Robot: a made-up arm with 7 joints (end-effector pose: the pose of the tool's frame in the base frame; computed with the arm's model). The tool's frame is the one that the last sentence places.
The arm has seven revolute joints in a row. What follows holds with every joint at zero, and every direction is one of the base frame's.
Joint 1 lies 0.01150 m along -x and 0.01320 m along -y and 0.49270 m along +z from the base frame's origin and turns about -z.
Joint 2 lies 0.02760 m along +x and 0.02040 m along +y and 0.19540 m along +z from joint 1 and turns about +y.
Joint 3 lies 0.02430 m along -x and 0.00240 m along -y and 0.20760 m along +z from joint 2 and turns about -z.
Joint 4 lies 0.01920 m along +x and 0.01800 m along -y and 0.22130 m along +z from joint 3 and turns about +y.
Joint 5 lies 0.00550 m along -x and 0.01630 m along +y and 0.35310 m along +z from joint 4 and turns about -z.
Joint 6 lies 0.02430 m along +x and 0.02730 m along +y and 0.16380 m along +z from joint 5 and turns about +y.
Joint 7 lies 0.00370 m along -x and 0.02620 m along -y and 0.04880 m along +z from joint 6 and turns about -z.
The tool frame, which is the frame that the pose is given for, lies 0.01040 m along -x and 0.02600 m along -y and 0.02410 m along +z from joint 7; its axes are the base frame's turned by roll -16.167, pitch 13.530 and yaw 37.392 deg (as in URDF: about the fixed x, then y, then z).
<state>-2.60 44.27 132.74 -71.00 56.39 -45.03 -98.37</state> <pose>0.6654 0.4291 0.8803 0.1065 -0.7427 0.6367 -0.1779</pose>
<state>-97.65 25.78 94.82 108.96 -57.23 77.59 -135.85</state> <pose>0.4427 0.1965 0.8820 0.1124 -0.9834 0.0941 -0.1066</pose>
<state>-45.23 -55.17 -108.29 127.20 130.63 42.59 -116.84</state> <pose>-0.4847 0.2399 0.6790 0.4509 -0.7797 0.0904 0.4250</pose>
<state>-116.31 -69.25 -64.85 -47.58 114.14 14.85 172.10</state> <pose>0.6819 -0.5602 0.8406 0.6363 -0.0852 0.7663 -0.0238</pose>
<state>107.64 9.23 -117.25 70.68 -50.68 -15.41 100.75</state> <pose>0.5215 -0.0397 1.3738 0.8023 -0.0553 0.5926 0.0465</pose>
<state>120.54 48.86 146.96 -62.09 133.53 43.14 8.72</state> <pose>-0.1219 -0.8492 0.8112 0.5393 0.7115 0.1288 0.4316</pose>
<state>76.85 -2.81 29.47 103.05 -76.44 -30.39 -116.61</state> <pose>-0.1577 -0.5728 1.0142 0.5405 -0.1609 -0.7268 0.3921</pose>
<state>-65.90 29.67 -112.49 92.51 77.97 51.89 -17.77</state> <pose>-0.5157 0.3074 1.1373 0.0559 -0.8481 0.2721 0.4512</pose>
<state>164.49 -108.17 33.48 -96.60 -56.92 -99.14 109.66</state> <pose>0.2023 -0.2081 0.1890 0.2747 -0.8458 0.0181 0.4570</pose>
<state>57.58 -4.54 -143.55 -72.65 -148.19 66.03 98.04</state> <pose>-0.0835 -0.5181 1.2405 0.2201 -0.3392 -0.8767 0.2606</pose>
